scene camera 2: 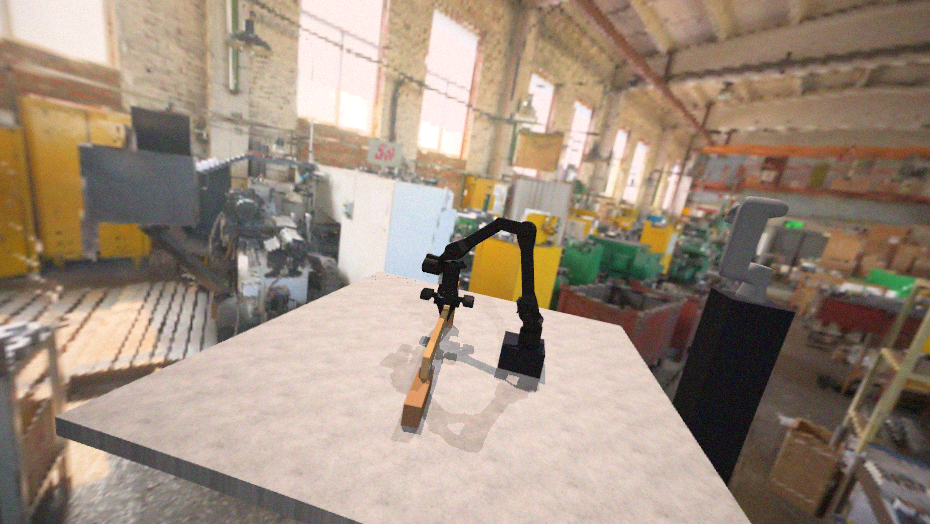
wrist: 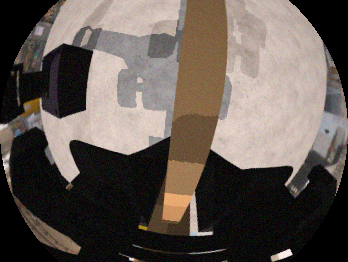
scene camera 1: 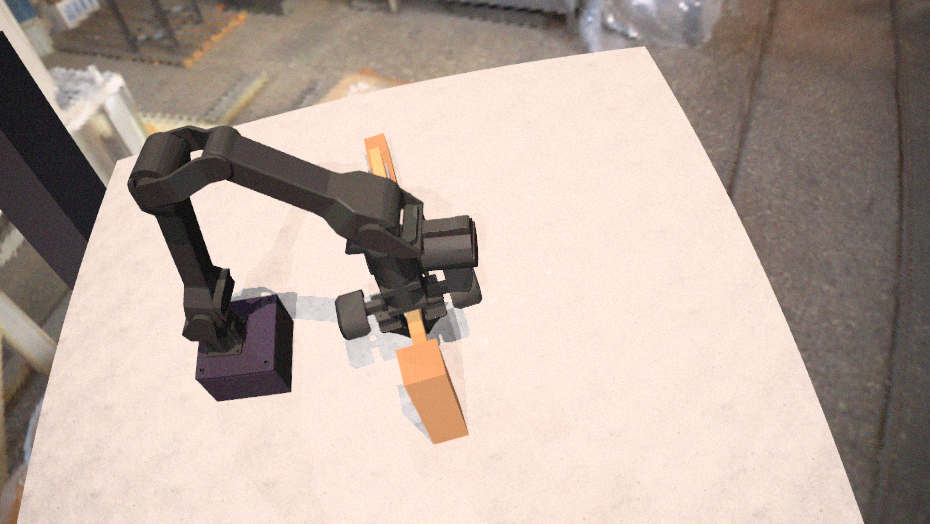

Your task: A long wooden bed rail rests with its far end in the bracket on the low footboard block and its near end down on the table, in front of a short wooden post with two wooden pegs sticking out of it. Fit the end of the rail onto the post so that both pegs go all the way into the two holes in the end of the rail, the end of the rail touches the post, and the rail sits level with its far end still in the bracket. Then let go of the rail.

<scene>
The pictures show: my gripper and a wooden rail.
My gripper also shows in scene camera 2 and in the wrist view.
</scene>
